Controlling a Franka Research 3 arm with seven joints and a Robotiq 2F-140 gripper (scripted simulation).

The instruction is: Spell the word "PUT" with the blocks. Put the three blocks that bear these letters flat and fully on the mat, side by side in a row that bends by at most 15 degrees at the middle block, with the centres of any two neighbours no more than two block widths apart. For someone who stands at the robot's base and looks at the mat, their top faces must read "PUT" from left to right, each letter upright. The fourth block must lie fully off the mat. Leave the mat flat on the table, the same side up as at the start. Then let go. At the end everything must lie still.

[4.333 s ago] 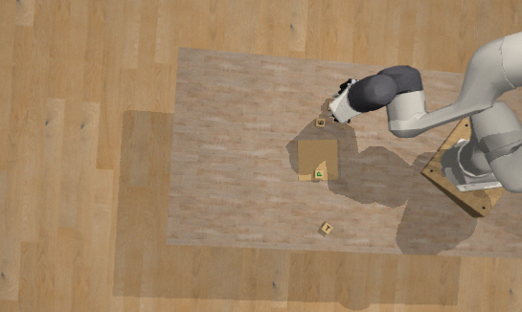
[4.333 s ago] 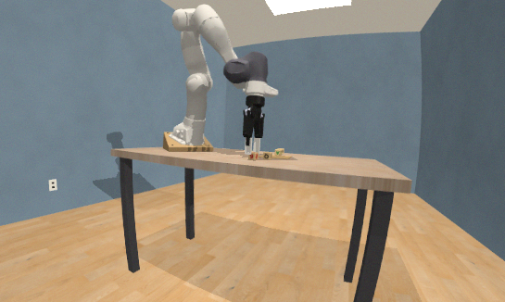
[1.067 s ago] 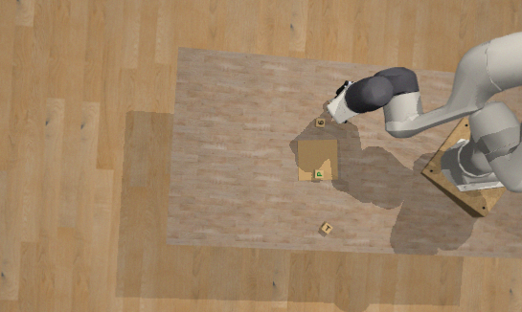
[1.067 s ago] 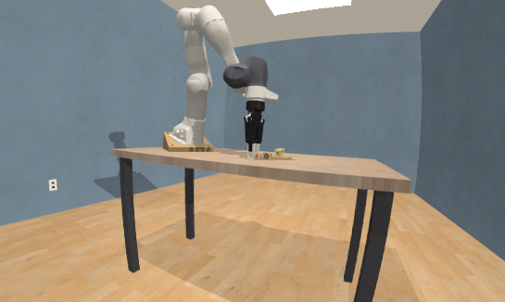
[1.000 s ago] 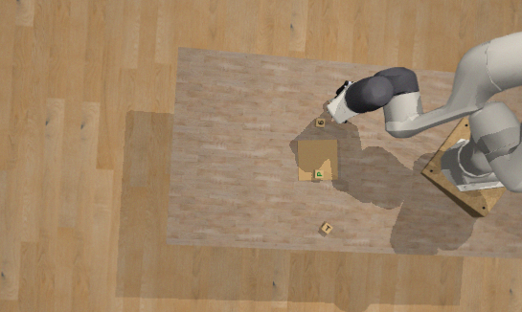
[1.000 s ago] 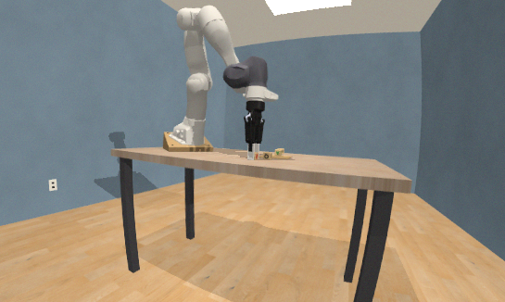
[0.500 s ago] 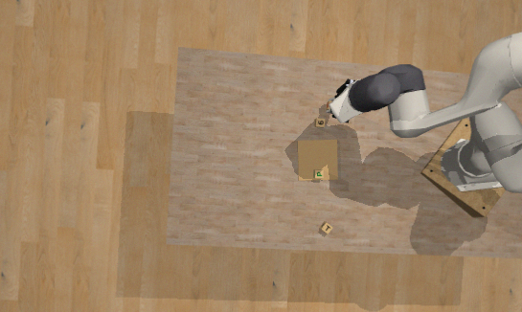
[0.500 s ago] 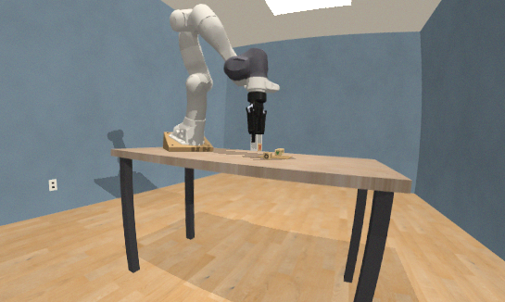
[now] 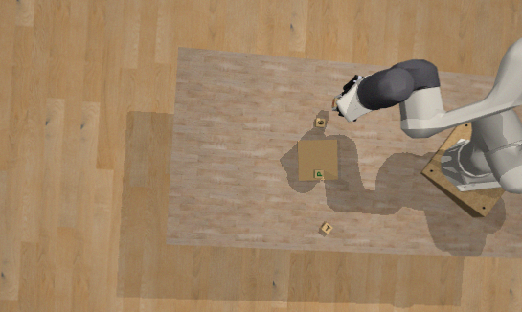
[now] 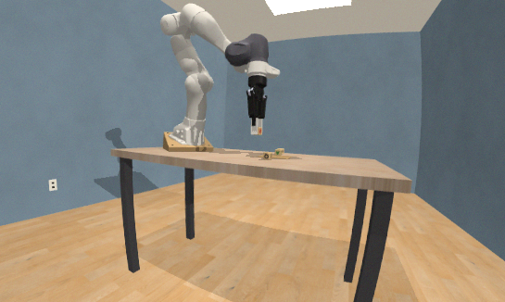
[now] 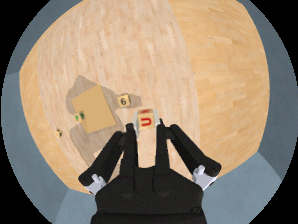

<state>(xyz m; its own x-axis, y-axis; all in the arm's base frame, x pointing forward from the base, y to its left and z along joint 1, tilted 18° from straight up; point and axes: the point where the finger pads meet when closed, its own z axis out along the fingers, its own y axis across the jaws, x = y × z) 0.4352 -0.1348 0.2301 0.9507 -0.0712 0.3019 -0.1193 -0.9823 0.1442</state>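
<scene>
Now: hand 190 mm to the right of the tan mat, 130 mm above it and 30 mm short of it. Also, from my hand: green P block (230 mm to the left, 120 mm below, 30 mm ahead); block marked 6 (120 mm below, 60 mm to the left, 30 mm ahead); red U block (20 mm below).
</scene>
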